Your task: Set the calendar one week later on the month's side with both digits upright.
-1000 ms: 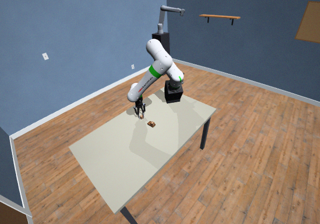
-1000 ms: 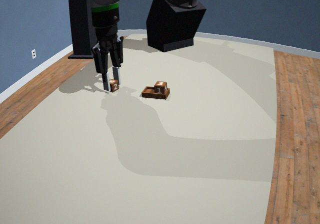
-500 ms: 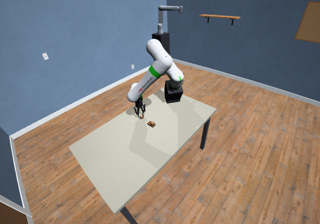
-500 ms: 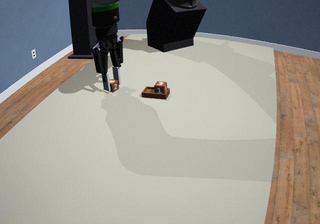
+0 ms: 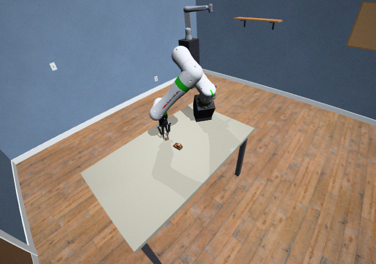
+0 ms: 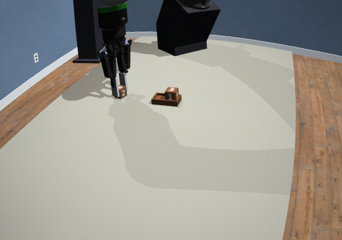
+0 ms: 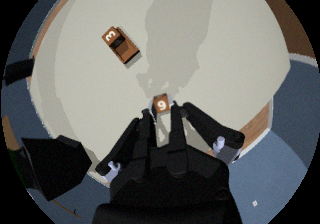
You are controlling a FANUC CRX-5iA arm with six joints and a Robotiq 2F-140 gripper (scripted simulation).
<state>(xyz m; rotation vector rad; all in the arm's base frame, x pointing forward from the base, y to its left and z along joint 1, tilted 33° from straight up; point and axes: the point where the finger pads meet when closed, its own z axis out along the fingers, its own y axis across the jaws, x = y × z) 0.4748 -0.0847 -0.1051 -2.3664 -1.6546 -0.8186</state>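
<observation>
Now: the brown wooden tray 16 cm to the left of my hand and 3 cm below it.
</observation>
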